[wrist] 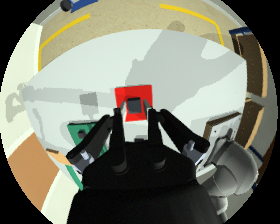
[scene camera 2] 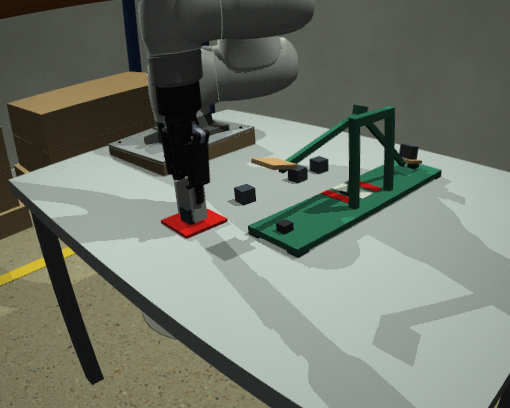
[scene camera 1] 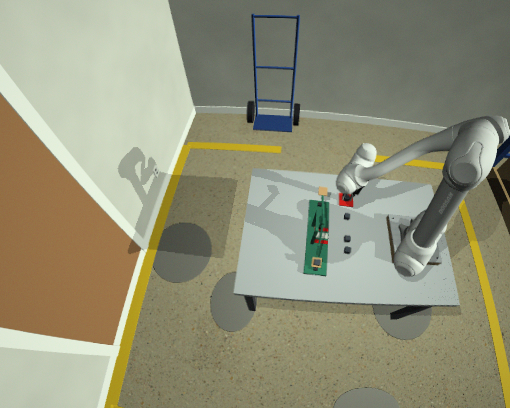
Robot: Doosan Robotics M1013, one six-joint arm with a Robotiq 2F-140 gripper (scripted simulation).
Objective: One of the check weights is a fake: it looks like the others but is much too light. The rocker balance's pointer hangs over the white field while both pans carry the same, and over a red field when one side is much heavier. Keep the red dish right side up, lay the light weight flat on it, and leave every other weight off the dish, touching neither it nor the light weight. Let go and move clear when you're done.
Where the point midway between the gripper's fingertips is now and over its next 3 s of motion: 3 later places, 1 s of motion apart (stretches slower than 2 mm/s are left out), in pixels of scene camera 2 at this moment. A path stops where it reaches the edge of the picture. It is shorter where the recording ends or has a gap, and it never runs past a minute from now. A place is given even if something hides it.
The gripper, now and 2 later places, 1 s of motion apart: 192,215; 186,170; 184,153
